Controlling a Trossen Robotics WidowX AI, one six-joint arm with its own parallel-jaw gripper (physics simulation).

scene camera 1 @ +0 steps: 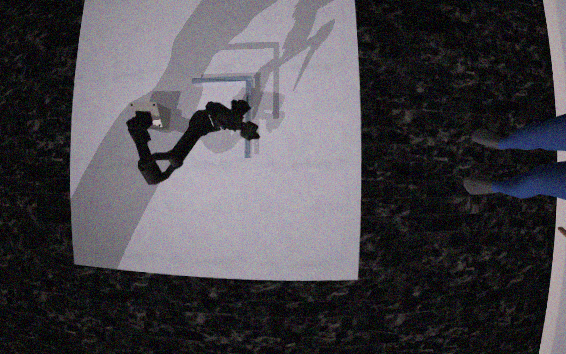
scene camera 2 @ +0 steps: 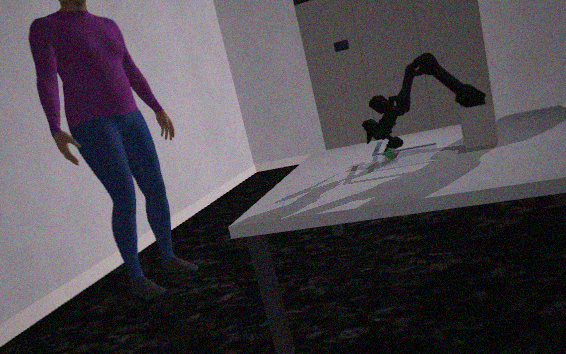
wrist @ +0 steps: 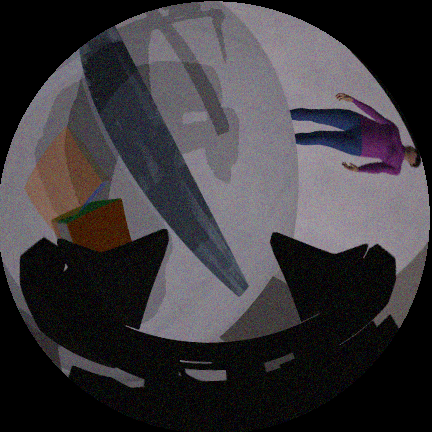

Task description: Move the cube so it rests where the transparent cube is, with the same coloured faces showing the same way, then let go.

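Where they show: gripper, fingertip midpoint: (wrist: 221,236); arm's base, origin of the base link: (scene camera 1: 144,117) (scene camera 2: 479,117).
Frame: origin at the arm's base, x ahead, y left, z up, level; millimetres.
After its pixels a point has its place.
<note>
The solid cube (wrist: 100,227) {z -64, x 370, y 37 mm} shows an orange top and a green side in the wrist view, partly hidden by the left-hand finger. The transparent cube (wrist: 57,175), pale orange on top, is right beside it, seeming to overlap its edge. Green and a little red (scene camera 2: 390,154) show low under the gripper in scene camera 2; I cannot tell which cube that is. Scene camera 1 shows neither cube distinctly under the arm. My gripper (scene camera 1: 245,118) (scene camera 2: 382,142) {z -61, x 431, y -21 mm} (wrist: 221,236) {z -61, x 431, y -21 mm} is open and empty, low over the table, with the solid cube outside its left-hand finger.
A blue-grey L-shaped bar (scene camera 1: 220,80) {z -45, x 282, y 175 mm} (scene camera 2: 420,147) {z -49, x 220, y 184 mm} (wrist: 165,175) {z -45, x 408, y 42 mm} runs close by the gripper and crosses the wrist view between the fingertips and the cubes. The arm's pale base plate (scene camera 1: 145,106) {z 38, x 18, y 40 mm} sits on the white table (scene camera 1: 250,225) {z -105, x 455, y -378 mm} (scene camera 2: 525,165) {z -105, x -95, y 459 mm}. A person (scene camera 2: 95,75) (wrist: 382,137) stands beyond the table.
</note>
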